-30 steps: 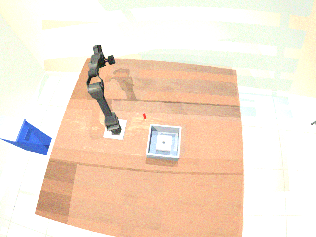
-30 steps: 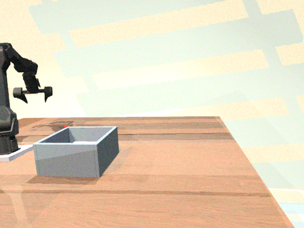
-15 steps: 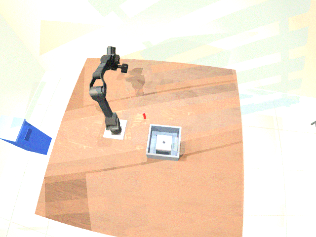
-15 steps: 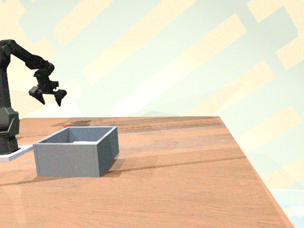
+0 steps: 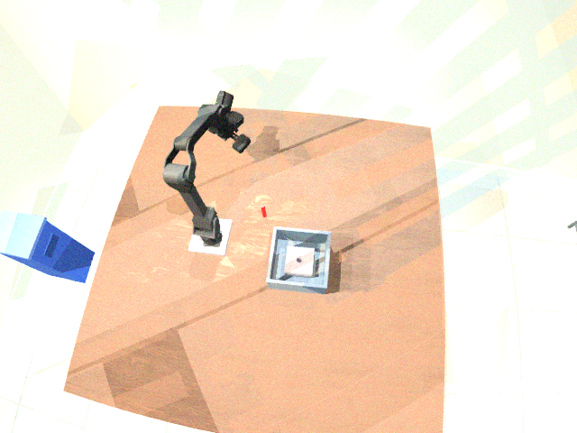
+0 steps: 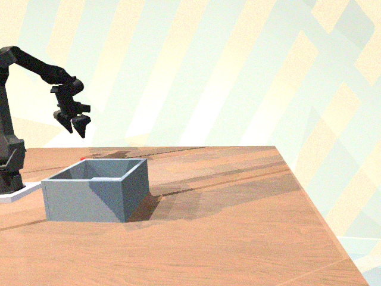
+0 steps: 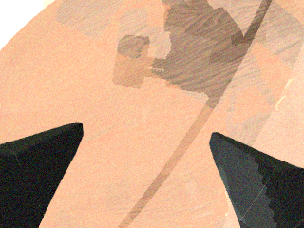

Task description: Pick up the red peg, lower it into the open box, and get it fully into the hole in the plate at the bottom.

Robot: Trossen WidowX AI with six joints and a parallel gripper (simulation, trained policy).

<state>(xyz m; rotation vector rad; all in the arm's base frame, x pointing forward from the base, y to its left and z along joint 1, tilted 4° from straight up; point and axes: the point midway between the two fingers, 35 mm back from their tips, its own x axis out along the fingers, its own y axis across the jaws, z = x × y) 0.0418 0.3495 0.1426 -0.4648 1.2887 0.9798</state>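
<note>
The red peg is 14 cm ahead of my gripper tip, 26 cm to the right of it and 7 cm below it. From my gripper tip the other things lie so: grey box: 28 cm ahead, 44 cm to the right, 8 cm below.
</note>
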